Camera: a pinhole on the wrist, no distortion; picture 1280 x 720 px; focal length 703.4 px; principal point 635.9 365.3 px. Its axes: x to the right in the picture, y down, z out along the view. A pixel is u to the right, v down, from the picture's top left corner.
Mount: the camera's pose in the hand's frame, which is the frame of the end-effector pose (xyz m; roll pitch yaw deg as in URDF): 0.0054 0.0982 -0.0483 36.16 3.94 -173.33
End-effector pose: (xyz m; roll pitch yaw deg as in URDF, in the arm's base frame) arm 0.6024 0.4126 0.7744 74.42 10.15 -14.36
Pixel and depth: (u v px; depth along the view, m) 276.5 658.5 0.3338
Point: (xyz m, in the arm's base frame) 0.7218 0.1249 1.0216
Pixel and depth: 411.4 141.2 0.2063
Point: 0.6903 0.3841 1.0532
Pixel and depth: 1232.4 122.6 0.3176
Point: 0.3644 0.4438 1.1832
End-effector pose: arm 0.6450 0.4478 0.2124 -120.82 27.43 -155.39
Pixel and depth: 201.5 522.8 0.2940
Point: 0.6937 0.3770 -0.1472
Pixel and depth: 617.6 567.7 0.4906
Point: 0.9593 0.3371 -0.1733
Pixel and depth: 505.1 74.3 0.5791
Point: 0.8790 0.6467 -0.4172
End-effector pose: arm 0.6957 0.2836 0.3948 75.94 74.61 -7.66
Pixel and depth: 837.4 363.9 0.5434
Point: 1.0576 -0.0380 0.7295
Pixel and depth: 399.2 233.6 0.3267
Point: 1.0689 0.1367 0.4287
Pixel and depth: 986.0 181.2 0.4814
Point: 1.0756 0.0995 0.8146
